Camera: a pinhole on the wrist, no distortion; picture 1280 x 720 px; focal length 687.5 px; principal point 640.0 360.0 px. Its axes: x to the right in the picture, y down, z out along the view. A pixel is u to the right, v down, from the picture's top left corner.
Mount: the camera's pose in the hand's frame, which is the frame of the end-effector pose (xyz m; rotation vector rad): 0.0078 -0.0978 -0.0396 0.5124 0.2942 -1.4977
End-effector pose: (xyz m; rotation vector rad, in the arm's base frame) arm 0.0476 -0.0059 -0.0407 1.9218 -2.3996 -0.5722
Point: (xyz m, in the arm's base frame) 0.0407 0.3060 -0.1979
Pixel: outside the picture
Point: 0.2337 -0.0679 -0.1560
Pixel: 983.7 583.2
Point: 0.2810 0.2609 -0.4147
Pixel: 558.0 101.1
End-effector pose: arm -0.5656 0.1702 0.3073 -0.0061 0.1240 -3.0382
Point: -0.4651 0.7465 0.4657
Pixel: 1224.5 110.0
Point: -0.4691 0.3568 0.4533
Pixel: 593.1 37.5
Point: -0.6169 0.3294 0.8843
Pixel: 403.9 495.7
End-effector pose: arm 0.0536 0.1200 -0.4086 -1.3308 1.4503 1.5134
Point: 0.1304 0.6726 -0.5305
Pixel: 408.4 439.8
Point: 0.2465 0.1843 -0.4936
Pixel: 1057.6 460.1
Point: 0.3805 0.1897 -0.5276
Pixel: outside the picture
